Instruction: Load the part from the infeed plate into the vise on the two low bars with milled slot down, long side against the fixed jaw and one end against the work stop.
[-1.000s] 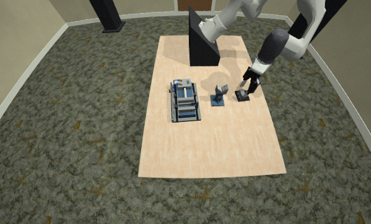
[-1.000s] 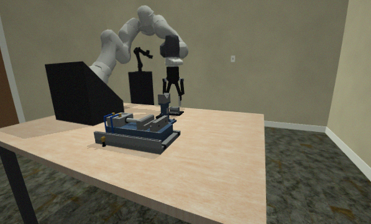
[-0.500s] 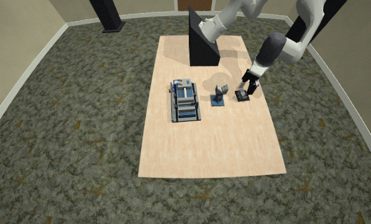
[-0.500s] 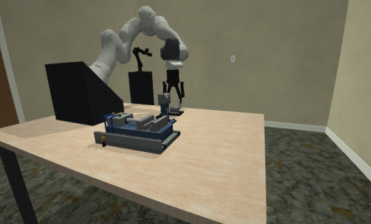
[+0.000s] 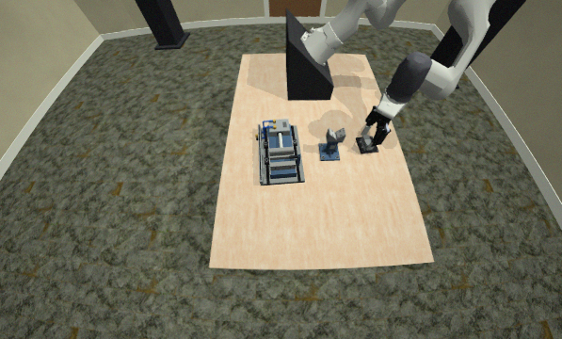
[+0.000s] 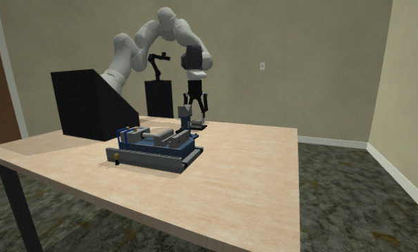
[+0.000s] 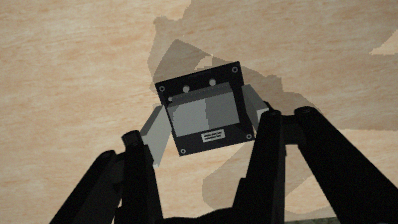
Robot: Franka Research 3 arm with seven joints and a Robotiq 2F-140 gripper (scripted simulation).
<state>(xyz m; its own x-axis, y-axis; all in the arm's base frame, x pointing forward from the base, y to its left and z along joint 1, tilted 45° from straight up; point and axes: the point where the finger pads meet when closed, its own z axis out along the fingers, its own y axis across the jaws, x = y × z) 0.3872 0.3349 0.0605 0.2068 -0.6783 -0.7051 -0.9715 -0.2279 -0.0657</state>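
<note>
Now: the grey part 3 cm below my hand. The rest, counted from my hand: cylinder rod 40 cm to the right, 7 cm ahead, 2 cm above; then black infeed plate 5 cm below, 1 cm to the left; then work stop 34 cm to the right, 15 cm ahead, 3 cm above.
</note>
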